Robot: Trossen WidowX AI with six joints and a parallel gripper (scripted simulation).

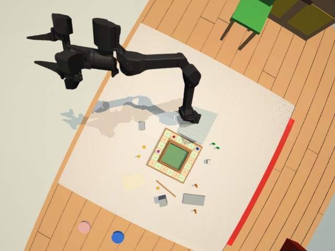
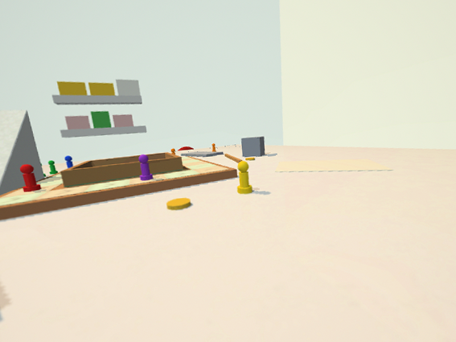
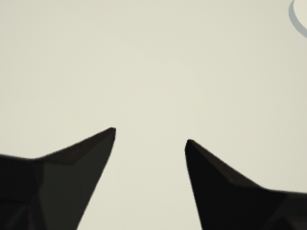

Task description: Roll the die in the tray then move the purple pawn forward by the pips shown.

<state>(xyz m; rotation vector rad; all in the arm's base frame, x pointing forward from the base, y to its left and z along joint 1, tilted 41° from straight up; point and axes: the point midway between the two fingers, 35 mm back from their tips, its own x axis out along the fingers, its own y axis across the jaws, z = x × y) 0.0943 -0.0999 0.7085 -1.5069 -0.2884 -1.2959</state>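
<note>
Now: the white die 170 mm ahead of my gripper tip, 770 mm to the left of it and 540 mm below it. From my gripper tip the other things lie so: yellow pawn: 310 mm ahead, 310 mm to the left, 540 mm below; red pawn: 100 mm ahead, 480 mm to the left, 520 mm below; purple pawn: 230 mm ahead, 420 mm to the left, 520 mm below.
</note>
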